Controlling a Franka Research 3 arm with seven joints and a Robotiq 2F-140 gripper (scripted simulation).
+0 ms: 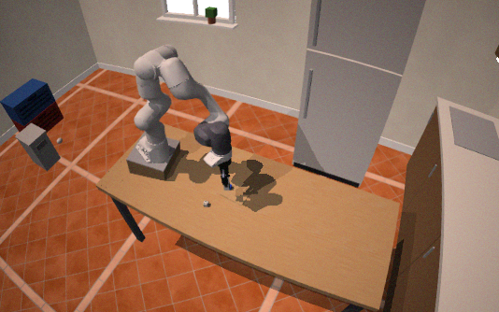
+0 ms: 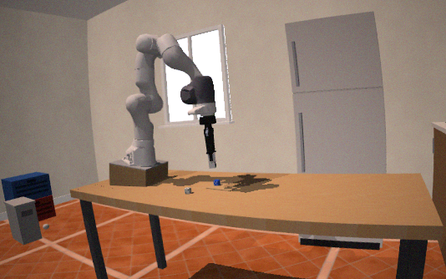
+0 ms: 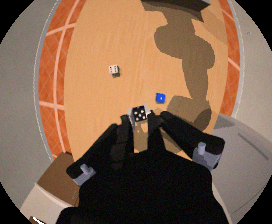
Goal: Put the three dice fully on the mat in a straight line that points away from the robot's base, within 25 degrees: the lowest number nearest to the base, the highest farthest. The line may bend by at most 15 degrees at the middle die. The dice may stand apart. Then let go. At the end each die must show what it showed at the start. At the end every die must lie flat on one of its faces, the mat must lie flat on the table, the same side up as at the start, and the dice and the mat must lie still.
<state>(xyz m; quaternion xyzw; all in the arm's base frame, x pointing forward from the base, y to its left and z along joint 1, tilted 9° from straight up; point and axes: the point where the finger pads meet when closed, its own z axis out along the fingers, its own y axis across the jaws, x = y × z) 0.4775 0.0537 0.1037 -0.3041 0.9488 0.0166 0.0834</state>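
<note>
My hand is 10 mm short of the wood-coloured mat, 70 mm to the right of it and 140 mm above it. The rest, counted from my hand: blue die 40 mm behind, 60 mm to the left, 120 mm below.
</note>
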